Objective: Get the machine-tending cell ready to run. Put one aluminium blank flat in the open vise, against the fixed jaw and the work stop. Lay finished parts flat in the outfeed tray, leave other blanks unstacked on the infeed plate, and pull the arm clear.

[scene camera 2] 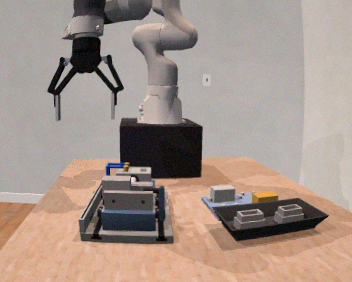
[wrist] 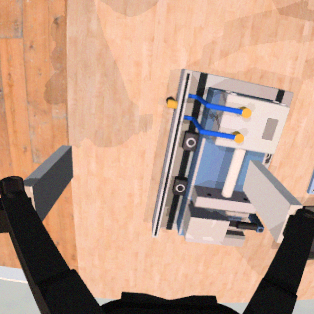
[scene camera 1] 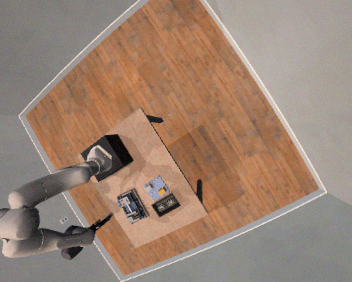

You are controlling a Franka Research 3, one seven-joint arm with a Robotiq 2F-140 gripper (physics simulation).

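Note:
The vise (scene camera 1: 132,206) (scene camera 2: 129,220) (wrist: 212,165) stands on the table with a gap between its jaws. A light grey block (scene camera 2: 116,183) (wrist: 202,223) sits on its near jaw; whether it is loose is unclear. A grey blank (scene camera 2: 222,194) lies on the blue infeed plate (scene camera 1: 150,190) (scene camera 2: 207,200), beside an orange block (scene camera 1: 161,191) (scene camera 2: 265,197). Two pocketed grey parts (scene camera 2: 249,218) (scene camera 2: 289,214) lie in the black outfeed tray (scene camera 2: 260,231). My gripper (scene camera 1: 104,222) (scene camera 2: 85,119) (wrist: 160,168) is open and empty, high above the table, towards the vise's side.
Blue hoses with yellow tips (wrist: 220,135) reach over the vise's far end. A raised rail (wrist: 171,155) runs along one side of its base. The black robot pedestal (scene camera 1: 112,156) (scene camera 2: 160,147) stands at the back of the table (scene camera 1: 137,240) (scene camera 2: 200,260) (wrist: 115,200).

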